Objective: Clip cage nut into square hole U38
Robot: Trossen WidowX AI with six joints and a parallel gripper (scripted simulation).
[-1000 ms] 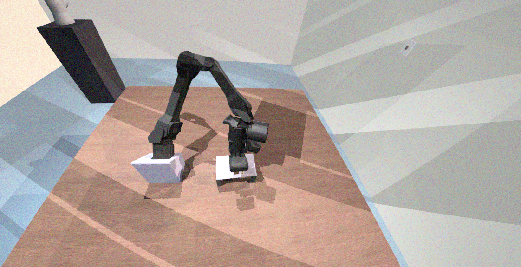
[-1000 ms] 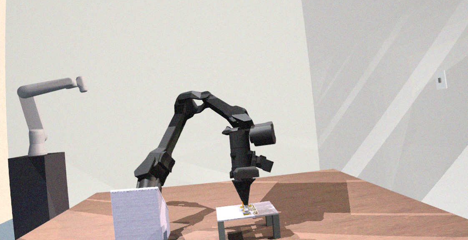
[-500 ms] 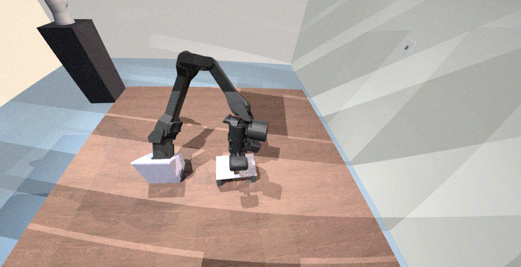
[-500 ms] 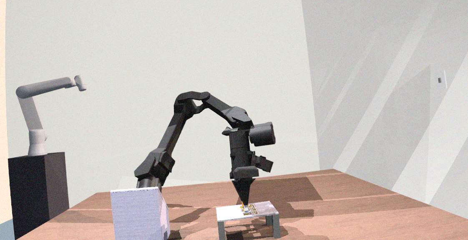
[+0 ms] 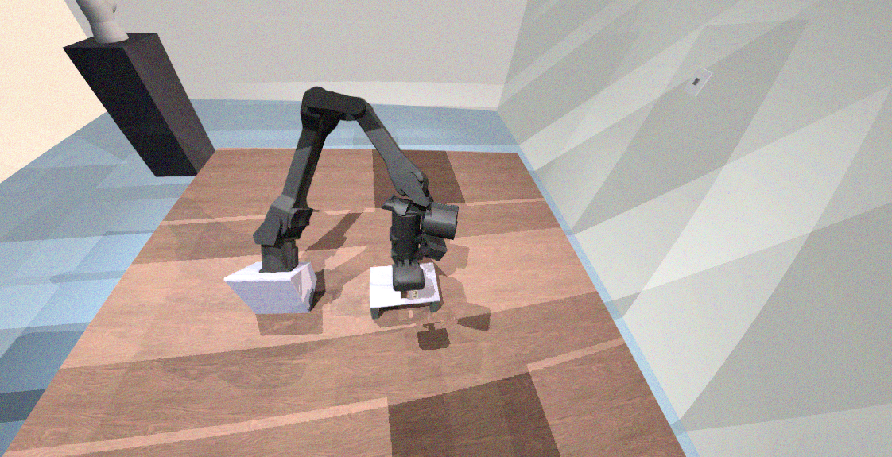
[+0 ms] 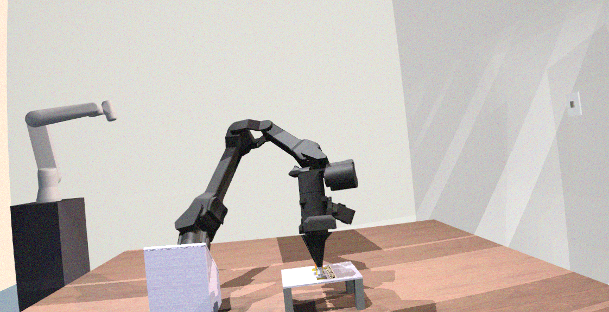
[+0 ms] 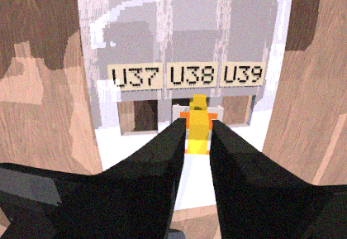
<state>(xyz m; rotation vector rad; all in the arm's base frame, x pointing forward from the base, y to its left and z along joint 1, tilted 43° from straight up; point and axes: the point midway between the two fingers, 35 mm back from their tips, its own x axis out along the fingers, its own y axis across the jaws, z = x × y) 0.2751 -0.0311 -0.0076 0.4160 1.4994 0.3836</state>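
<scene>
Right now the cage nut is 1 cm below my gripper tip.
</scene>
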